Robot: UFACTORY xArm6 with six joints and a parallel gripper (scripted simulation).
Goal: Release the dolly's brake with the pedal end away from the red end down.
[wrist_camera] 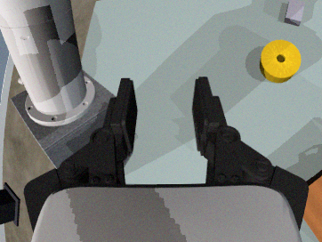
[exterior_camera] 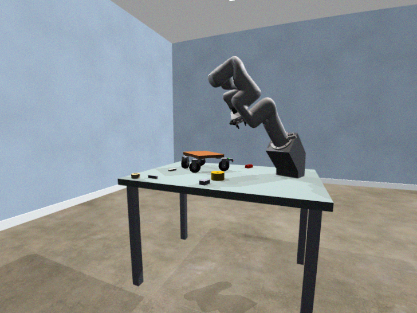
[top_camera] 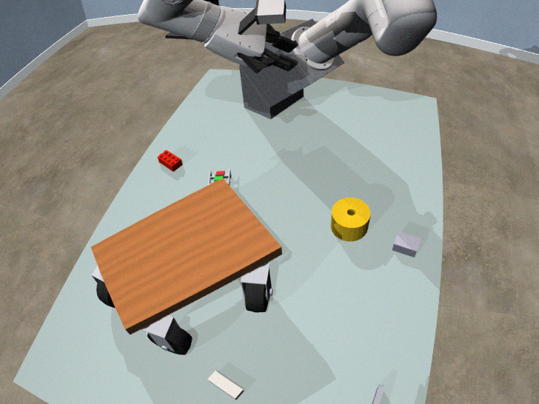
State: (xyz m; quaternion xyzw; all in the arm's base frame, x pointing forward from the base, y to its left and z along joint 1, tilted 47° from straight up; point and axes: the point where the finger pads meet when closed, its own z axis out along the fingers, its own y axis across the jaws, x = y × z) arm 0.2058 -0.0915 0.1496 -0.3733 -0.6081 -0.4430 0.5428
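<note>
Right now my hand is 120 mm short of the brake pedal, 100 mm to the left of it and 250 mm above it. From my hand the other things lie so: yellow ring-shaped cylinder 80 mm ahead, 170 mm to the left, 310 mm below; red toy brick 60 mm ahead, 310 mm to the right, 320 mm below; small grey block 90 mm ahead, 300 mm to the left, 320 mm below.
</note>
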